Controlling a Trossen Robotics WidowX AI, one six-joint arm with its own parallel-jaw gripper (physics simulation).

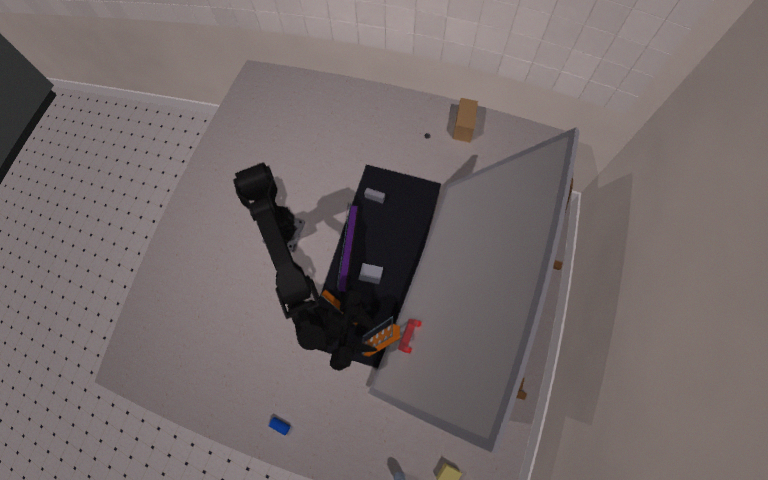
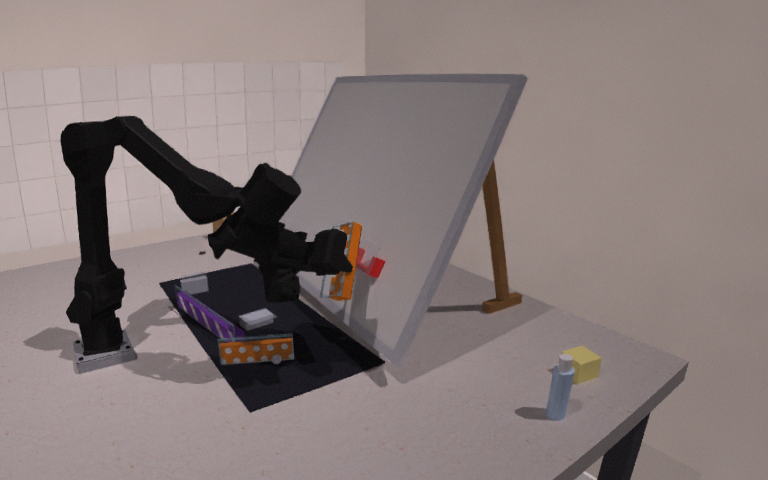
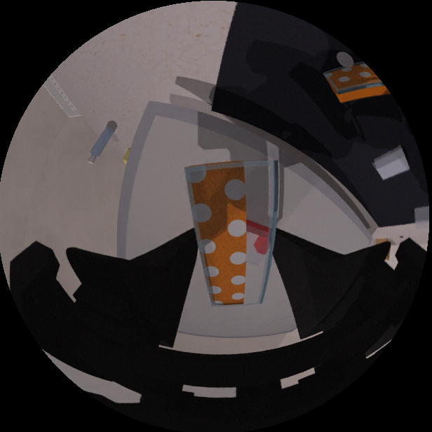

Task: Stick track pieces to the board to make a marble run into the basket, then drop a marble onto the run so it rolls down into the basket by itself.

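Pixels of known places: gripper, between the fingertips: (image 1: 377, 339); arm's base, origin of its link: (image 1: 283, 231) (image 2: 103, 345).
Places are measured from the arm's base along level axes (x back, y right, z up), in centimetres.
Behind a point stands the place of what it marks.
My gripper (image 1: 369, 343) {x -41.2, y 15.3, z 14.3 cm} (image 2: 343, 257) {x -41.2, y 15.3, z 14.3 cm} (image 3: 234, 233) is shut on an orange track piece with white dots (image 1: 387, 338) {x -43.5, y 14.5, z 20.5 cm} (image 2: 355, 249) {x -43.8, y 15.6, z 17.6 cm} (image 3: 216, 190). The piece stands nearly upright close before the tilted grey board (image 1: 487, 254) {x -54.7, y -10.4, z 29.4 cm} (image 2: 407, 141) {x -58.6, y 4.7, z 33.4 cm} (image 3: 155, 150), beside the red basket (image 1: 407, 335) {x -47.1, y 11.2, z 14.9 cm} (image 2: 377, 267) {x -48.1, y 14.8, z 13.5 cm} (image 3: 261, 245) low on the board; contact is unclear. Another orange dotted piece (image 1: 329, 297) {x -23.0, y 10.5, z 1.5 cm} (image 2: 249, 350) {x -25.5, y 12.2, z 0.9 cm} (image 3: 350, 80) and a purple striped piece (image 1: 348, 249) {x -20.8, y -4.2, z 1.5 cm} (image 2: 205, 315) {x -19.7, y -3.3, z 1.4 cm} stand on the black mat (image 1: 396, 226) {x -29.1, y -18.0, z -1.6 cm} (image 2: 317, 362) {x -36.2, y 16.3, z -1.6 cm} (image 3: 260, 30). A pale marble (image 2: 276, 359) {x -29.5, y 14.7, z -0.4 cm} (image 3: 345, 59) is at that orange piece.
Two whitish blocks, one farther (image 1: 374, 195) {x -19.4, y -22.2, z 2.6 cm} (image 2: 194, 284) {x -18.9, y -22.2, z 0.7 cm} and one nearer (image 1: 370, 272) {x -29.4, y -1.4, z 0.4 cm} (image 2: 257, 318) {x -29.3, y -0.2, z 0.4 cm} (image 3: 391, 162), lie on the mat. A blue bottle (image 2: 559, 393) {x -62.3, y 46.1, z 2.9 cm} (image 3: 102, 142), yellow block (image 1: 448, 472) {x -73.8, y 37.5, z 1.8 cm} (image 2: 586, 365) {x -73.6, y 40.9, z 1.4 cm}, blue cylinder (image 1: 279, 425) {x -28.5, y 48.3, z 1.0 cm} and tan block (image 1: 465, 120) {x -33.1, y -58.4, z 6.1 cm} are on the table.
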